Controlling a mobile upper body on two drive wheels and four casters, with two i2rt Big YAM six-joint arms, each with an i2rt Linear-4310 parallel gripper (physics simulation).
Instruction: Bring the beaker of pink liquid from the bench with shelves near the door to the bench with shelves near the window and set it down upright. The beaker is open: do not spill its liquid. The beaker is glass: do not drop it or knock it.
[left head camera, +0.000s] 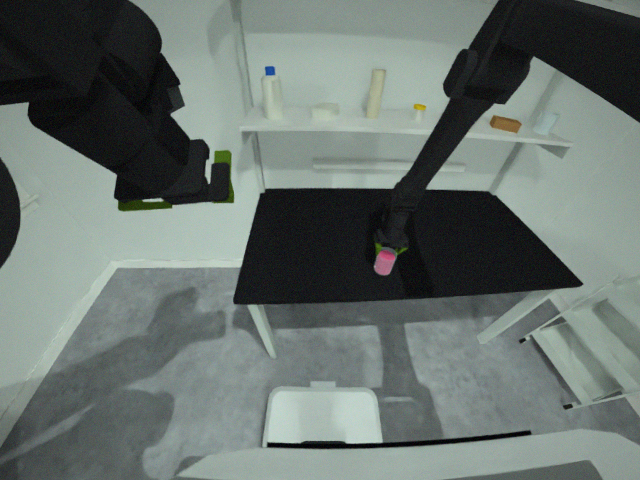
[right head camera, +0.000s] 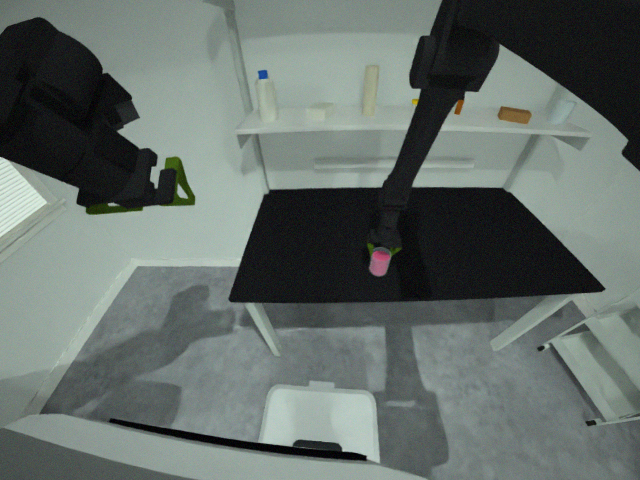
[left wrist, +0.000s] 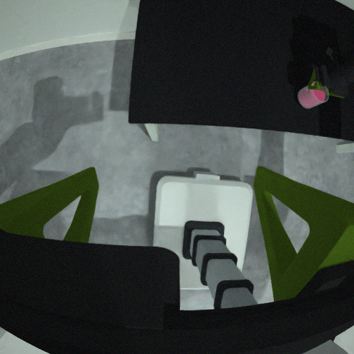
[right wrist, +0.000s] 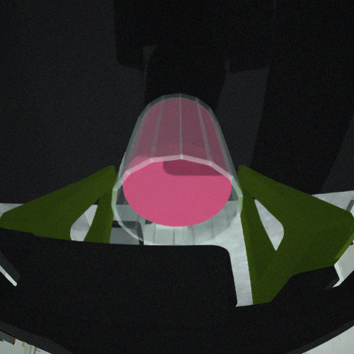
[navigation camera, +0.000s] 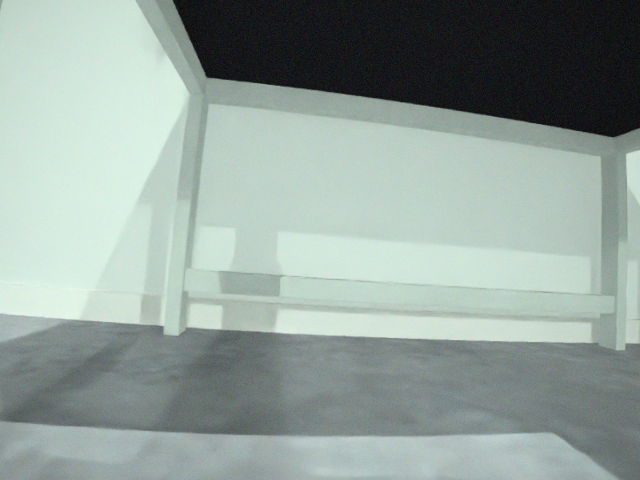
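Observation:
The glass beaker of pink liquid (left head camera: 384, 262) (right head camera: 379, 263) (left wrist: 312, 97) (right wrist: 177, 192) is upright between the green fingers of my right gripper (left head camera: 391, 250) (right head camera: 383, 251) (right wrist: 176, 174), which is shut on it. It shows over the front half of the black bench top (left head camera: 310, 232) (right head camera: 310, 232) (left wrist: 210, 65); whether its base touches the top I cannot tell. The liquid lies below the rim. My left gripper (left wrist: 175, 175) is open and empty, left of the bench and in front of the wall in the head views.
A shelf (left head camera: 299, 122) (right head camera: 336, 121) above the bench holds a blue-capped bottle (left head camera: 271, 95) (right head camera: 266, 98), a tall cream cylinder (left head camera: 375, 93) (right head camera: 370, 90) and a brown block (left head camera: 505, 124) (right head camera: 514, 114). A white bin (left head camera: 324, 395) (right head camera: 320, 395) stands on the floor. A white cart (left head camera: 558, 361) is at the right.

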